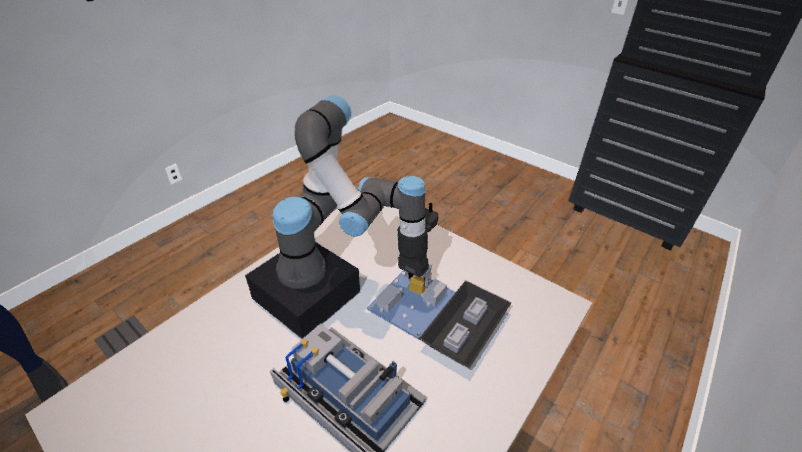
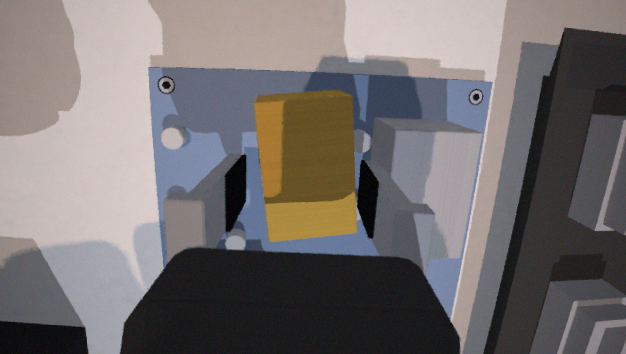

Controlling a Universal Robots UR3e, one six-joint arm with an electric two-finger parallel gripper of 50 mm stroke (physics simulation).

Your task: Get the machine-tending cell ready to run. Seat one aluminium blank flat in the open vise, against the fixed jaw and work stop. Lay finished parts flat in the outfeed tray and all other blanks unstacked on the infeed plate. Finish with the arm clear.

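Places are measured from the arm's base along level axes (x down, y ahead, z right), in centimetres.
Pixels of known places: gripper, between the fingertips: (image 1: 418,280) (image 2: 302,181); arm's base, origin of its link: (image 1: 301,270).
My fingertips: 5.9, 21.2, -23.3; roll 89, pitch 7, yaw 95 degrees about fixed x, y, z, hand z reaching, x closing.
Ahead of a thing's pixels: the offset from my fingertips to its top centre, as dx, dy, dz. "pt": to the spot under its first point.
My gripper (image 1: 418,278) (image 2: 302,181) is open low over the infeed plate. A yellow block @(-1.0, +0.1, -0.7) (image 1: 416,285) (image 2: 317,155) stands loose between its fingers, slightly turned; a gap shows at the left finger, and the right finger is very near it. The blue infeed plate @(+2.5, +1.9, +4.6) (image 1: 391,316) (image 2: 200,107) also bears a grey blank @(-1.1, +5.6, -0.4) (image 1: 435,293) (image 2: 450,175) beside the right finger and another grey blank @(-1.1, -2.1, +9.8) (image 1: 388,298) nearer the robot base. Two finished parts @(pt +0.1, +17.7, -2.9) (image 1: 476,309) @(pt +0.0, +19.0, +7.6) (image 1: 456,336) lie in the dark outfeed tray @(pt +0.3, +23.9, +1.2) (image 1: 487,332) (image 2: 540,220). The vise @(-6.6, +9.3, +34.8) (image 1: 381,399) is open, with no block between its jaws.
The black robot base (image 1: 303,303) stands left of the plate. The outfeed tray's raised wall borders the plate's right side. Blue hoses (image 1: 290,359) rise at the vise's left end, and a work stop @(-6.3, +15.9, +29.2) (image 1: 388,370) stands at its jaws. White pegs @(pt +1.7, -6.1, -0.7) (image 2: 173,137) stick up from the plate.
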